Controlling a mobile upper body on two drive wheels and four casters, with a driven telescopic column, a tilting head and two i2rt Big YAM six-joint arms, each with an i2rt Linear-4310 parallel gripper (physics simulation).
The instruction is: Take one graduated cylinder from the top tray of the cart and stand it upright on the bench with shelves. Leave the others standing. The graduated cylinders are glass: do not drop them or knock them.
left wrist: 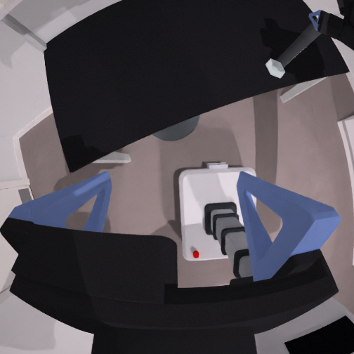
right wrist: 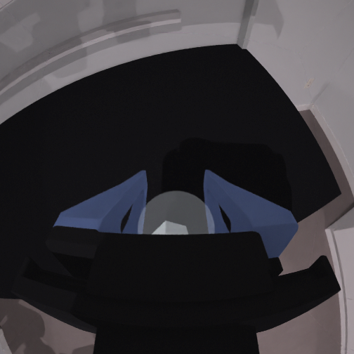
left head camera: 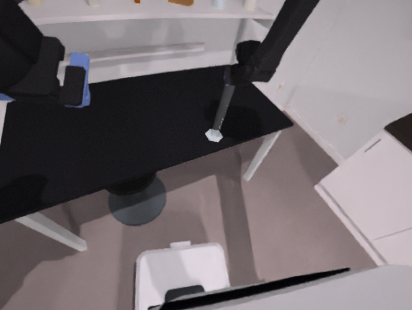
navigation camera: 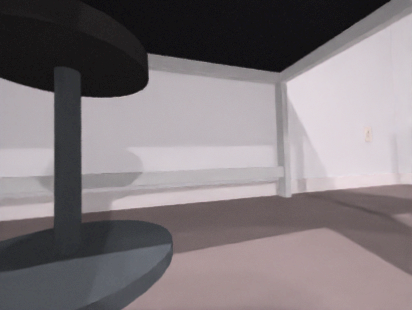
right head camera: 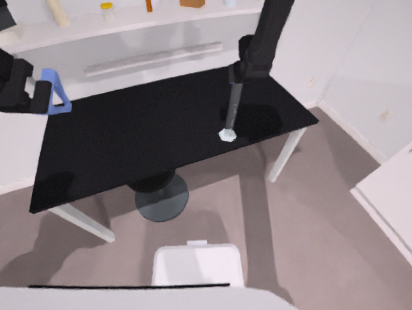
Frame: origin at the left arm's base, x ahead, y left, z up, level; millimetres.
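Seen in the pictures: left gripper, fingertip midpoint: [left head camera: 55, 98] [right head camera: 45, 107]; right gripper, fingertip midpoint: [left head camera: 228, 78] [right head camera: 236, 76].
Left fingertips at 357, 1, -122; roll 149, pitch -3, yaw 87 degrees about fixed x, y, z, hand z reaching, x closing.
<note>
A point is followed by its place in that frame, as x, y, z.
A clear graduated cylinder [left head camera: 223, 107] @[741, -421, -446] [right head camera: 233, 107] @[740, -425, -451] [left wrist: 300, 45] with a pale hexagonal foot hangs down roughly upright from my right gripper [left head camera: 229, 81] @[802, -434, -336] [right head camera: 235, 80] @[802, -434, -336] [right wrist: 175, 176]. That gripper is shut on it near its upper end. In the right wrist view the round outline of the cylinder lies between the blue fingers. Its foot shows over the front right part of the black bench top [left head camera: 140, 125] @[839, -32, -651] [right head camera: 150, 115] @[939, 20, -651] [left wrist: 150, 65] [right wrist: 100, 130]; I cannot tell whether they touch. My left gripper [left wrist: 173, 178] is open and empty, off to the left. The cart and the other cylinders do not show.
A shelf [left head camera: 115, 16] @[998, 24, -201] [right head camera: 130, 24] with small bottles and a brown block [right head camera: 192, 2] @[1232, -256, -173] runs behind the bench. A stool [left head camera: 137, 200] [right head camera: 162, 197] [navigation camera: 67, 150] @[754, 66, -1163] stands under the front edge. A white cabinet [left head camera: 365, 190] @[474, -1626, -973] is at the right, beyond the bench's right end.
</note>
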